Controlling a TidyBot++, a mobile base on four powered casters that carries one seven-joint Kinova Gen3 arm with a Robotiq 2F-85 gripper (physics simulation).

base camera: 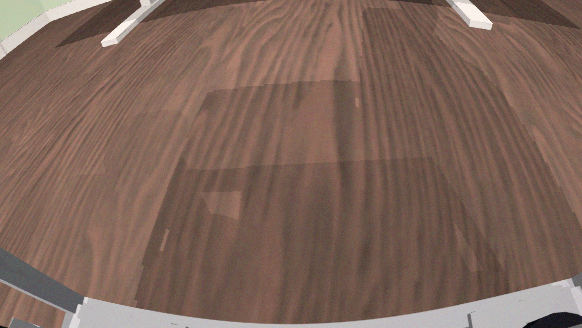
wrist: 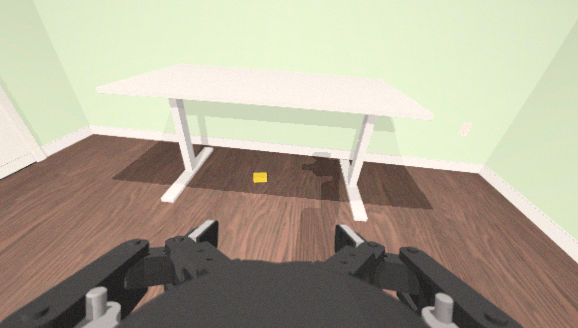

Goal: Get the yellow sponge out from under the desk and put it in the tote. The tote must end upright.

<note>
In view: the gripper (wrist: pixel 277 235) and a white desk (wrist: pixel 372 97).
</note>
